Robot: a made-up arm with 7 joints.
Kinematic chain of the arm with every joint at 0, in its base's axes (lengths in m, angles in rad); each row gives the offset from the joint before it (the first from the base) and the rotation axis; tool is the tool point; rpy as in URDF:
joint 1: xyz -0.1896 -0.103 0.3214 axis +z
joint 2: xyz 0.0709 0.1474 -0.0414 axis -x
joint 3: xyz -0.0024 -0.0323 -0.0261 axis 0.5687 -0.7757 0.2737
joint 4: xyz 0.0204 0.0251 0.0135 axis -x
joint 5: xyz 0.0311 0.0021 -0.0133 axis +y
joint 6: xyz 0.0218 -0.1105 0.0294 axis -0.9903 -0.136 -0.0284
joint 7: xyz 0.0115 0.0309 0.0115 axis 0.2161 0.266 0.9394
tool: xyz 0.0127 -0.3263 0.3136 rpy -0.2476 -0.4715 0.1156
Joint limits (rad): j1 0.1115..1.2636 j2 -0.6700..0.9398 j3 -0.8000..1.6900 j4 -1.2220..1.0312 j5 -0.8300..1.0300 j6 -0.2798..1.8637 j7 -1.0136..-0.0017
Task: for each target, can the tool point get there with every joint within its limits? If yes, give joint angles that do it. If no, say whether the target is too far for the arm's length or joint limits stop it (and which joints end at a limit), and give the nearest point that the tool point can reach.
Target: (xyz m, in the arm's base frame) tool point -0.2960 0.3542 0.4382
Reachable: yes | joints 0.5629 0.0495 -0.4202 0.0996 0.3105 1.5536 -0.3689
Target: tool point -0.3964 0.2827 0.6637
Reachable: yes | joints 0.6999 0.4064 0.1420 0.7100 0.1627 0.5306 -0.1563
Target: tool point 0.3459 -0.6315 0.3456
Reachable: no: joint limits stop it (at a limit: joint 1, joint 2, joint 5, joint 7) | nearest point 0.1946 -0.4314 0.3250 | short by 0.252 m
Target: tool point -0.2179 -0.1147 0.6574
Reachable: yes | joints 0.5959 -0.3512 0.4827 0.1998 0.7319 0.8147 -0.8270
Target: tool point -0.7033 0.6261 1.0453
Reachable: no: too far | nearest point -0.4979 0.3345 0.6979 | short by 0.498 m
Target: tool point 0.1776 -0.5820 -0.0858
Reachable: no: joint limits stop it (at a limit: joint 1, joint 4, joint 5, joint 7) | nearest point 0.0924 -0.4215 0.0072 | short by 0.204 m
